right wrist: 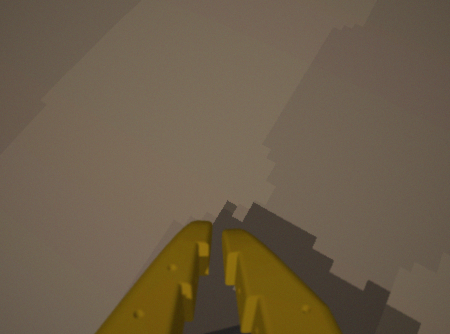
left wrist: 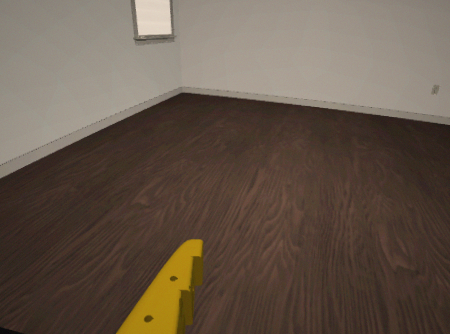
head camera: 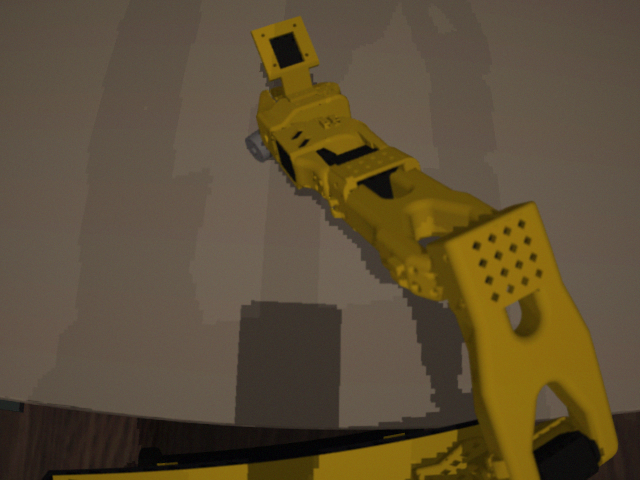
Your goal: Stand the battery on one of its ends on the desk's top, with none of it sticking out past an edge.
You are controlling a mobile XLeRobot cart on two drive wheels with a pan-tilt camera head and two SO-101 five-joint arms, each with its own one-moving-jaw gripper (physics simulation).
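Places are measured from the left arm's base along level axes (x ahead, y left, z up), in metres.
Pixels of known places: left hand, tool point: [left wrist: 202,256]; right hand, tool point: [right wrist: 210,241] [head camera: 268,93].
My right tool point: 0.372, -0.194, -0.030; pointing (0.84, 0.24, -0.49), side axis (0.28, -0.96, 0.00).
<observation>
Behind a point stands the place of what it marks, as x, y, z.
The grey battery [head camera: 256,146] @(0.319, -0.178, -0.032) shows in part in the head camera, at the left side of the right arm's wrist. It appears to lie on its side with one round end toward the lower left; the rest is hidden under the arm. My right gripper [right wrist: 217,231] @(0.372, -0.194, -0.030) is shut with nothing between its jaws, pointing down at the desk's top [head camera: 139,258] @(0.241, -0.069, -0.056) [right wrist: 125,125] @(0.403, -0.147, -0.056). Its jaws are hidden in the head camera. A dark sliver shows between the jaws at the bottom of the right wrist view; I cannot tell what it is. My left gripper [left wrist: 196,245] shows one notched jaw, fully open, over the floor.
The right arm [head camera: 403,206] @(0.183, -0.250, 0.108) reaches from the lower right across the desk. The desk's curved near edge runs along the bottom of the head camera, with the yellow and black cart [head camera: 206,467] beyond it. Wooden floor [left wrist: 300,200] @(-1.510, 0.262, -0.776) and walls [left wrist: 300,50] @(-3.843, 0.421, -0.066) show in the left wrist view.
</observation>
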